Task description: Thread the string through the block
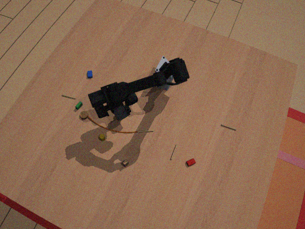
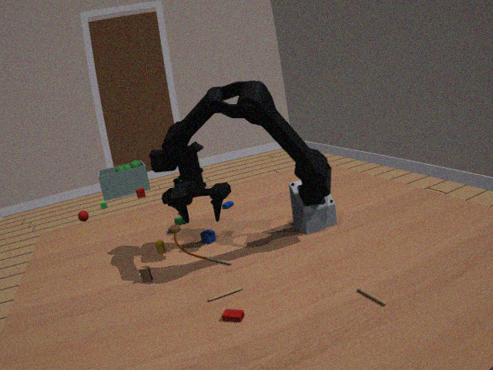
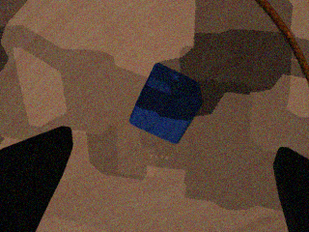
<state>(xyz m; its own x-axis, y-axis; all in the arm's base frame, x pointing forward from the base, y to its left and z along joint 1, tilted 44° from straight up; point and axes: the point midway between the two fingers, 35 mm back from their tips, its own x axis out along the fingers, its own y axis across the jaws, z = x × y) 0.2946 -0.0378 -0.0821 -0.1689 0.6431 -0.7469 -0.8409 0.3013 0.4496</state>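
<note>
Right now the thin wooden stick is 140 mm to the left of my gripper tip and 60 mm below it. The rest, counted from my gripper tip: yellow cylinder: 130 mm ahead, 40 mm below; then green block: 50 mm ahead, 200 mm to the right, 50 mm below; then round wooden button: 80 mm ahead, 150 mm to the right, 50 mm below.
</note>
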